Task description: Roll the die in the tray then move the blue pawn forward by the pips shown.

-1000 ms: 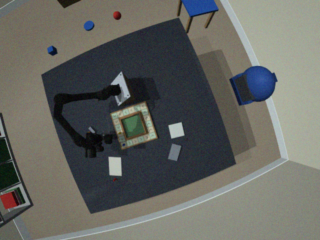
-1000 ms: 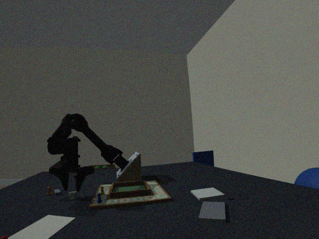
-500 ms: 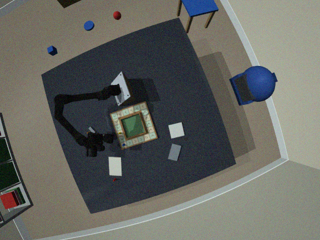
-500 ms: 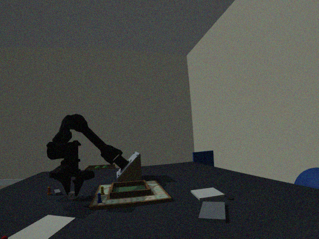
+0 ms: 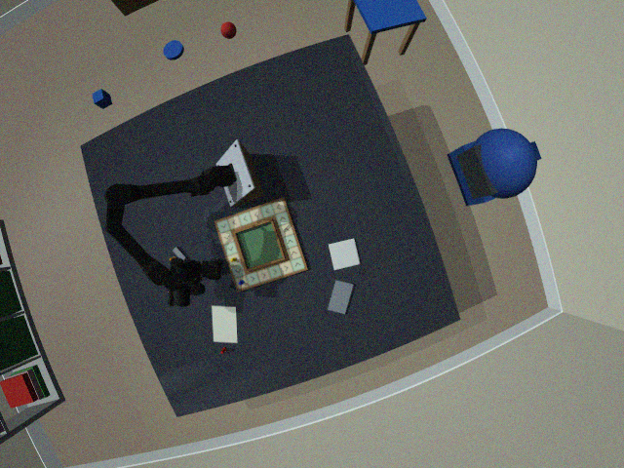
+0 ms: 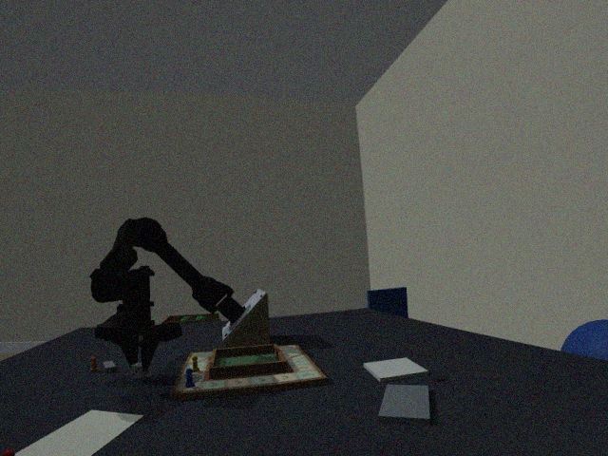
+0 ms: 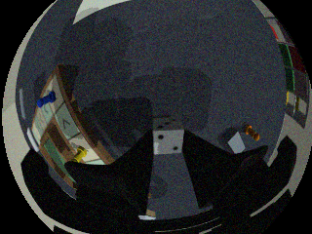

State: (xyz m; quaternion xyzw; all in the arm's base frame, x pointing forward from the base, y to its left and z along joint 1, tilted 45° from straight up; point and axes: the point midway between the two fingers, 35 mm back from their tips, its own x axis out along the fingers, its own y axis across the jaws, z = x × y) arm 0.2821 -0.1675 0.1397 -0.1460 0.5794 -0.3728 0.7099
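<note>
The blue pawn is 120 mm to the left of my gripper tip, 100 mm ahead of it and 10 mm above it. Also, from my gripper tip: small grey block: 90 mm to the right, 80 mm behind, 10 mm below; white die: right at my gripper tip; yellow pawn: 120 mm to the left, 10 mm ahead, 10 mm above.
</note>
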